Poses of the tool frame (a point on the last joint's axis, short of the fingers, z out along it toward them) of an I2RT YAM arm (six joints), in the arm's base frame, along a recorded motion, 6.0 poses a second.
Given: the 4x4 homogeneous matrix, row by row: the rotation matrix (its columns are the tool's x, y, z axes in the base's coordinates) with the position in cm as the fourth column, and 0 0 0 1 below. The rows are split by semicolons.
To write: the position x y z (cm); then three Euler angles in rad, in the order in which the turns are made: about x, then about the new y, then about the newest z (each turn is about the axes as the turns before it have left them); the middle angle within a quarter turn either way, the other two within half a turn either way. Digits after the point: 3 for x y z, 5 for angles.
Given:
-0.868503, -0.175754, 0.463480, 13.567; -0.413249, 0.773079, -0.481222, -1.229; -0.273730, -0.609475, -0.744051, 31.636; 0, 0, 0, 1
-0.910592, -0.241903, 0.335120, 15.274; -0.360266, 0.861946, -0.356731, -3.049; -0.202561, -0.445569, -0.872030, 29.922; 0, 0, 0, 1
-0.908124, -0.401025, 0.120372, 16.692; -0.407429, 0.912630, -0.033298, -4.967; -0.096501, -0.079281, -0.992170, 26.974; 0, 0, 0, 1
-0.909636, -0.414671, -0.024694, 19.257; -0.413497, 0.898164, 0.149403, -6.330; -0.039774, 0.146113, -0.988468, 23.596; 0, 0, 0, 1
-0.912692, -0.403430, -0.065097, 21.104; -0.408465, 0.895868, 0.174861, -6.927; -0.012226, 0.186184, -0.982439, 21.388; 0, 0, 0, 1
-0.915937, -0.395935, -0.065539, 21.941; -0.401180, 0.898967, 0.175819, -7.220; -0.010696, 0.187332, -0.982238, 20.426; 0, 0, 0, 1
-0.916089, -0.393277, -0.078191, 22.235; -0.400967, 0.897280, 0.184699, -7.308; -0.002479, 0.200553, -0.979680, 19.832; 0, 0, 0, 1
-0.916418, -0.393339, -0.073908, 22.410; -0.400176, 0.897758, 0.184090, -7.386; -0.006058, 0.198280, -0.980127, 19.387; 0, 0, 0, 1
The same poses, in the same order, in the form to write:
13.567, -1.229, 31.636, 2.56750, 0.48192, 2.94193
15.274, -3.049, 29.922, 2.75328, 0.34173, 2.88194
16.692, -4.967, 26.974, 3.10804, 0.12066, 2.72575
19.257, -6.330, 23.596, -2.99158, -0.02470, 2.71387
21.104, -6.927, 21.388, -2.96545, -0.06514, 2.72539
21.941, -7.220, 20.426, -2.96447, -0.06559, 2.73358
22.235, -7.308, 19.832, -2.95525, -0.07827, 2.73609
22.410, -7.386, 19.387, -2.95593, -0.07398, 2.73616

